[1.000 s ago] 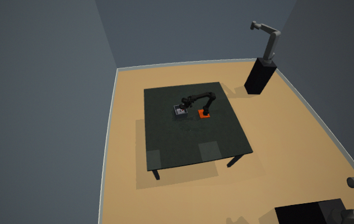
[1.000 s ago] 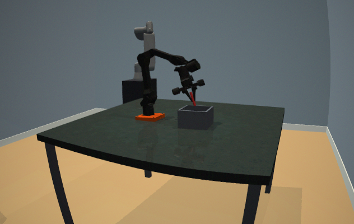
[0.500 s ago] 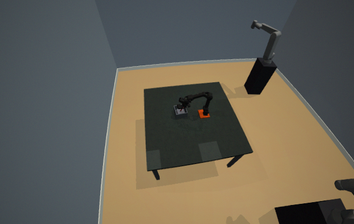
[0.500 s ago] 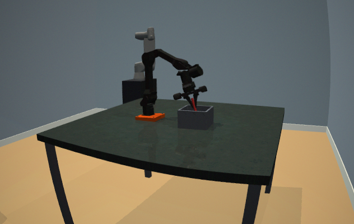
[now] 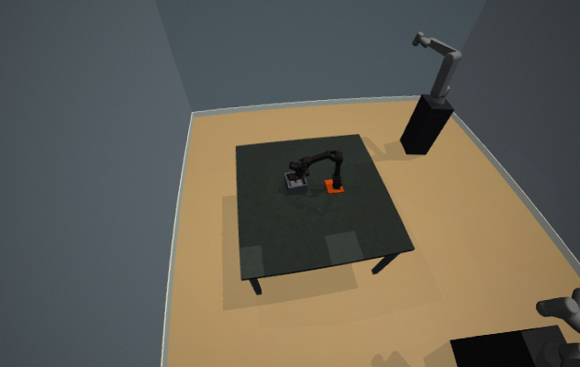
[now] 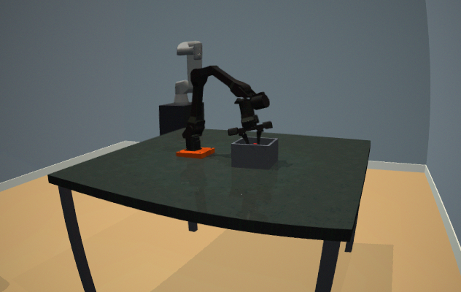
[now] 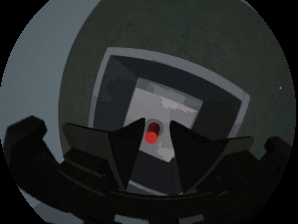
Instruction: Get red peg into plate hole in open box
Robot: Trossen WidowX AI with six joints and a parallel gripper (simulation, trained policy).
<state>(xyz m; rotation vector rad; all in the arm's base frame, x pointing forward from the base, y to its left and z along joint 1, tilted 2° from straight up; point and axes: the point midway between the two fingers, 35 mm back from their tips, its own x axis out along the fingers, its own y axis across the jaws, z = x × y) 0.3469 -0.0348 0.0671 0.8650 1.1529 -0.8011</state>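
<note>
The red peg lies 10 mm to the left of my gripper tip and 10 mm below it. Also, from my gripper tip: plate 20 mm below, 10 mm to the left; then grey box 40 mm below, 10 mm to the left.
</note>
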